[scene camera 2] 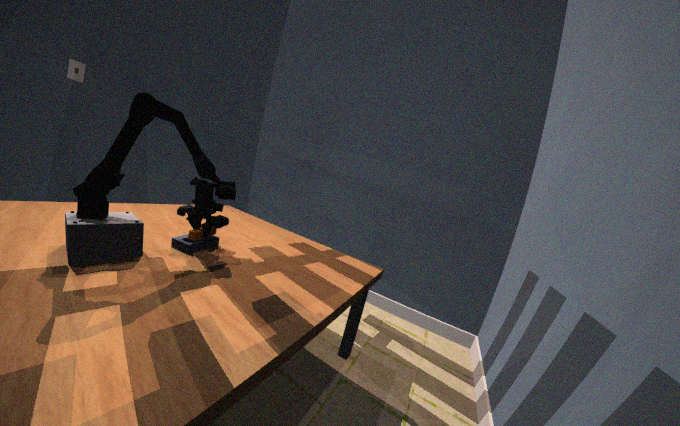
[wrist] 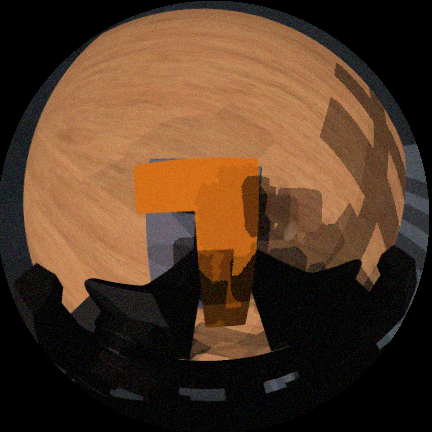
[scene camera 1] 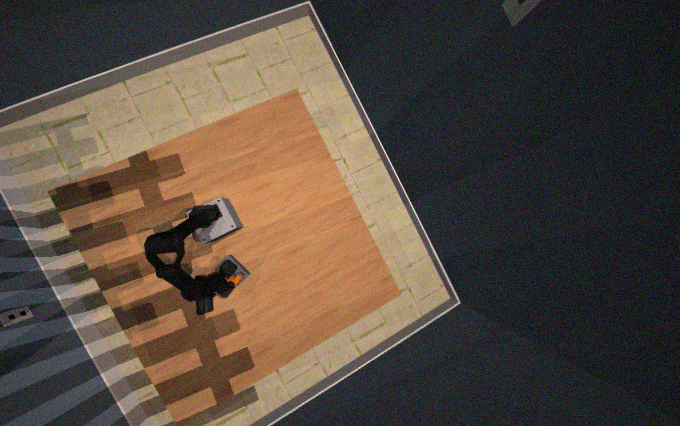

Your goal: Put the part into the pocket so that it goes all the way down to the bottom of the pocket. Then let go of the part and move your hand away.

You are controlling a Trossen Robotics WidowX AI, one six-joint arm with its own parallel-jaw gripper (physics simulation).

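Frame: origin at the arm's base, x left, y back, z up, level; centimetres.
Seen in the pictures: gripper, fingertip midpoint: (scene camera 2: 201, 237) (wrist: 221, 249) (scene camera 1: 228, 275); arm's base, origin of the base link: (scene camera 2: 91, 215) (scene camera 1: 212, 213).
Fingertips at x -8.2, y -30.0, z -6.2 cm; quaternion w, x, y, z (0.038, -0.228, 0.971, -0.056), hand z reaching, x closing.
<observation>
Offsets run from my fingertips to a thing's top centre. Level surfaces: height alone.
The orange L-shaped part @[dz +3.6, dx +1.4, dy +0.3 cm] (scene camera 1: 234, 278) (scene camera 2: 194, 234) (wrist: 227, 200) is upright between the fingers, over the dark blue-grey pocket block @[dz -0.6, dx +1.8, dy +1.1 cm] (scene camera 1: 241, 268) (scene camera 2: 184, 244) (wrist: 162, 235). In scene camera 2 the part's orange side shows above the block's top. In the wrist view the part's short arm reaches a little past the block's left edge. The pocket's opening is largely covered by the part and fingers, so how deep the part sits cannot be told. My gripper (scene camera 1: 228, 277) (scene camera 2: 201, 230) (wrist: 221, 249) is shut on the part's long arm, low above the block.
The grey box under the arm's base (scene camera 1: 220, 228) (scene camera 2: 103, 244) stands near the pocket block. The wooden table top @[dz -4.2 cm] (scene camera 1: 301, 200) (scene camera 2: 281, 296) carries both, with striped shadows across it. In scene camera 2 a table corner shows at the right.
</observation>
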